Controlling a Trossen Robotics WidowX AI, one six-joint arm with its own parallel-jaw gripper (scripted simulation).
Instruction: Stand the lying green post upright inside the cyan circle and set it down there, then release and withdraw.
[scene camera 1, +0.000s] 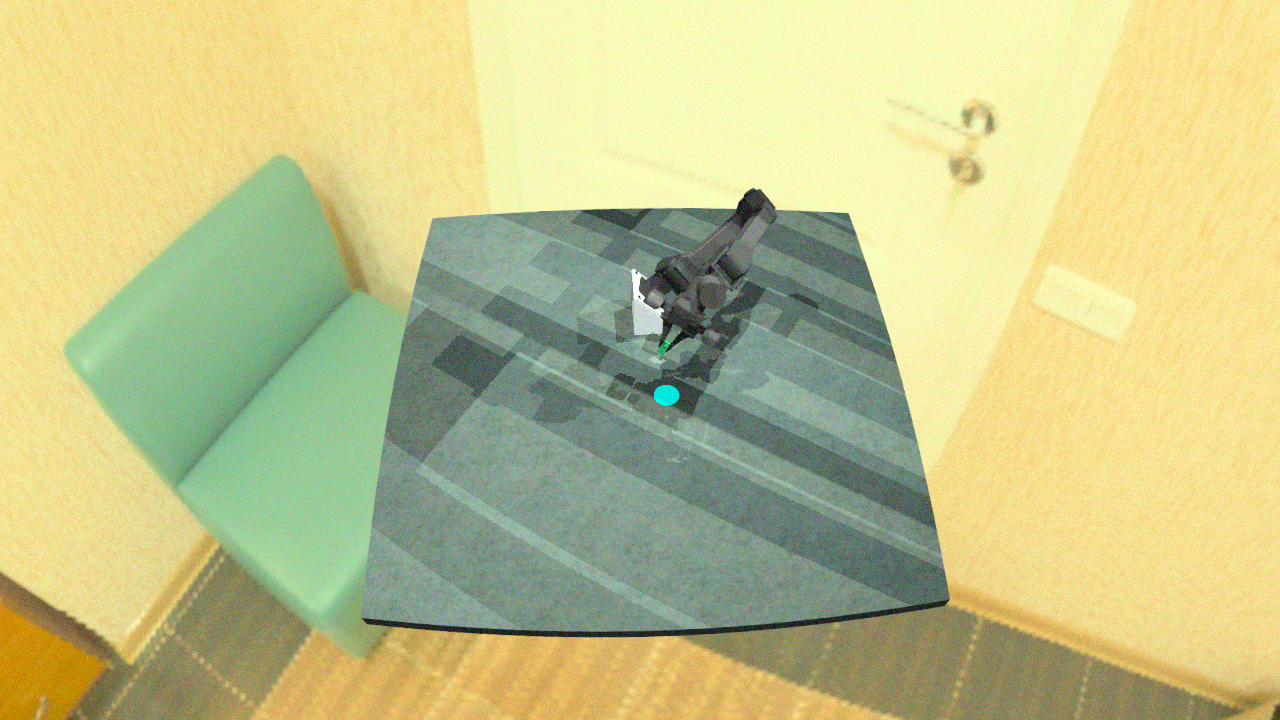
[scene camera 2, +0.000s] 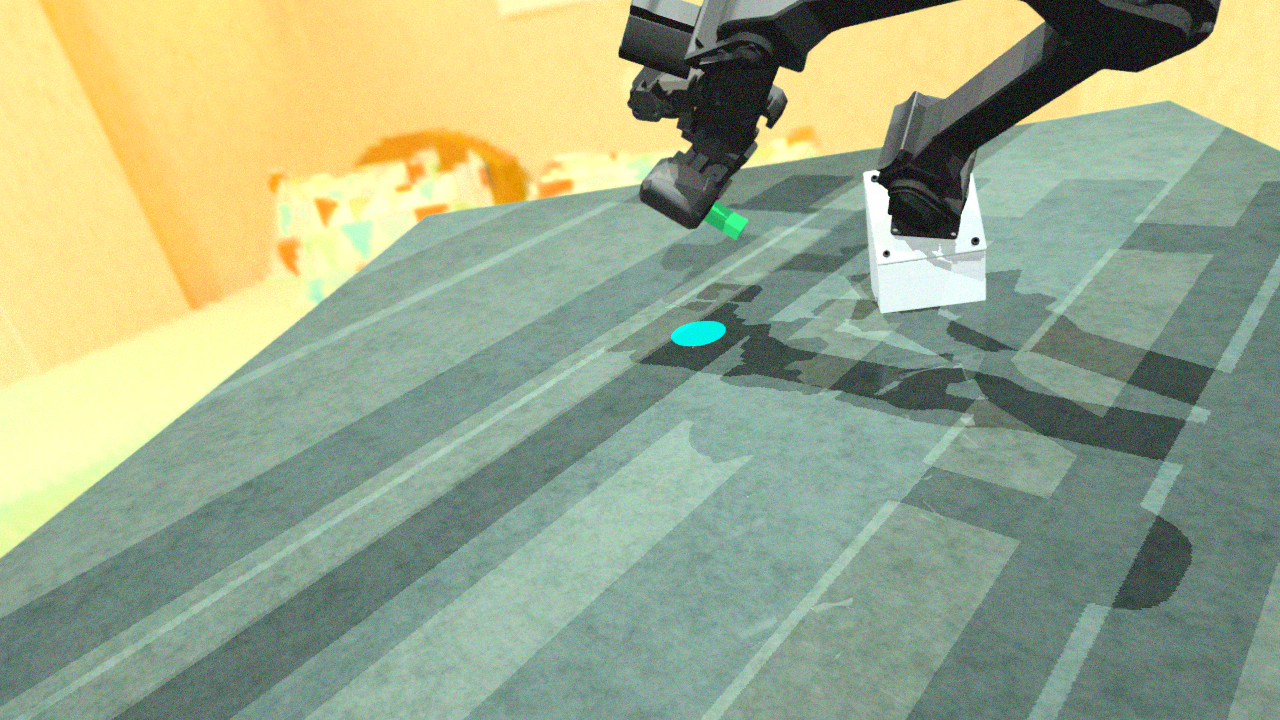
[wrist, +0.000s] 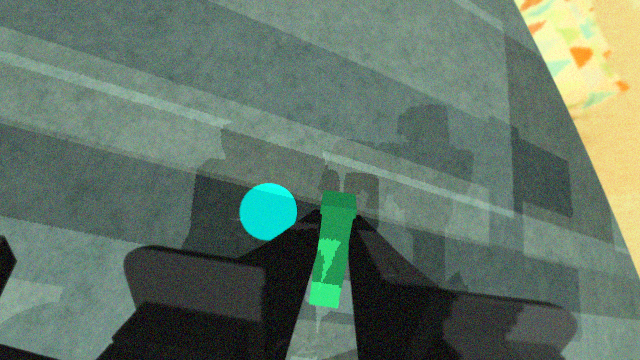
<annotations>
My gripper shows in scene camera 1, in scene camera 2 (697, 202) and in the wrist view. The same spot on my gripper: (wrist: 181, 297) is (scene camera 1: 690, 333).
</annotations>
